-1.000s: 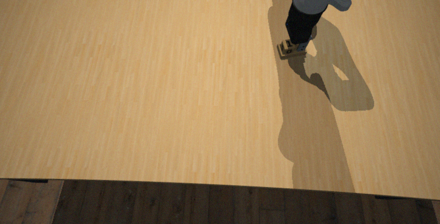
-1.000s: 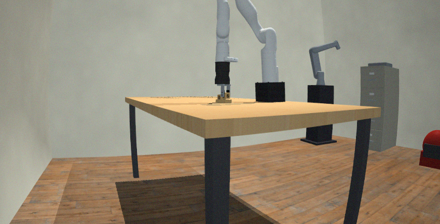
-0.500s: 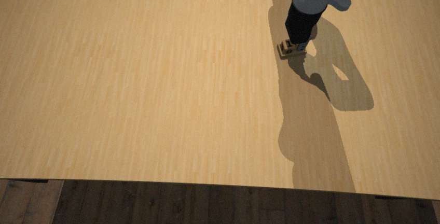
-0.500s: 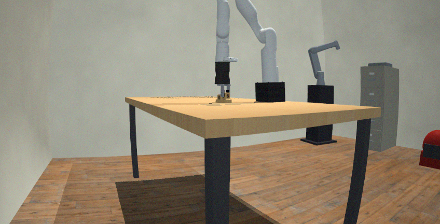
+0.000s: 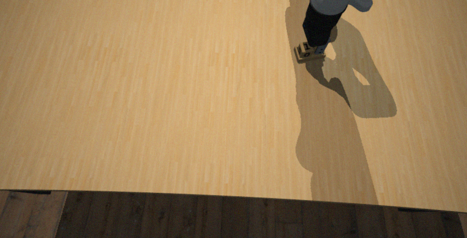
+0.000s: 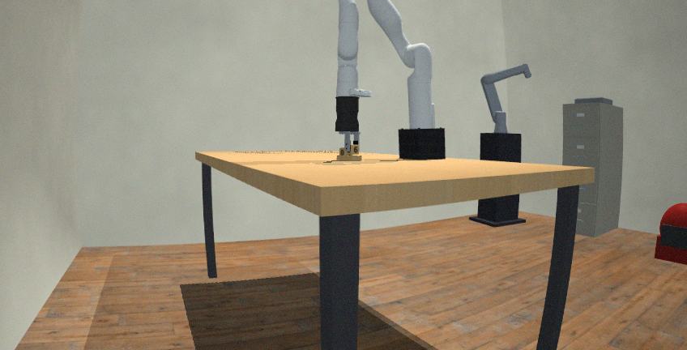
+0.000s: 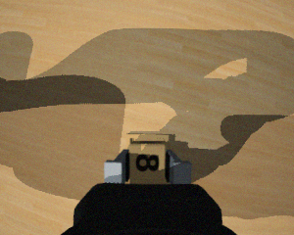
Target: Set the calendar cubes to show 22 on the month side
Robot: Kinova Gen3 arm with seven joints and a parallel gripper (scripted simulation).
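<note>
My hand is 1 cm to the left of the wooden calendar tray and 4 cm above it. From my hand the other things lie so: wooden number cube: 1 cm below.
</note>
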